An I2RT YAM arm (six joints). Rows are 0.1 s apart.
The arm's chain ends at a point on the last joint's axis. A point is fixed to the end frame.
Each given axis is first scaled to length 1.
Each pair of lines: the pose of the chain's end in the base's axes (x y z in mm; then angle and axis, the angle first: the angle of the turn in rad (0 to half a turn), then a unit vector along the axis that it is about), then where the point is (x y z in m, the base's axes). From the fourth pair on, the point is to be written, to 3 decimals.
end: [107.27 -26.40 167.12 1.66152 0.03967 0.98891 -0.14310]
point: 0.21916 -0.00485 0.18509
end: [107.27 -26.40 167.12 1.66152 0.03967 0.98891 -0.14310]
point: 0.21916 -0.00485 0.18509
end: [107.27 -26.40 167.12 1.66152 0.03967 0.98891 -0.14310]
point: 0.21916 -0.00485 0.18509
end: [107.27 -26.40 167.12 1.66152 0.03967 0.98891 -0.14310]
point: 0.219 -0.005 0.185
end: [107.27 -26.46 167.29 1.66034 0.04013 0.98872 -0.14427]
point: 0.219 -0.005 0.185
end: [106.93 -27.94 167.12 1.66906 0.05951 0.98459 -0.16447]
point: 0.220 -0.011 0.185
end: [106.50 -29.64 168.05 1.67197 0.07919 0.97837 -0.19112]
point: 0.220 -0.018 0.186
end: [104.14 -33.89 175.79 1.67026 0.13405 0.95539 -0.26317]
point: 0.217 -0.037 0.197
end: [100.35 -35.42 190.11 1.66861 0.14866 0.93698 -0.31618]
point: 0.213 -0.045 0.214
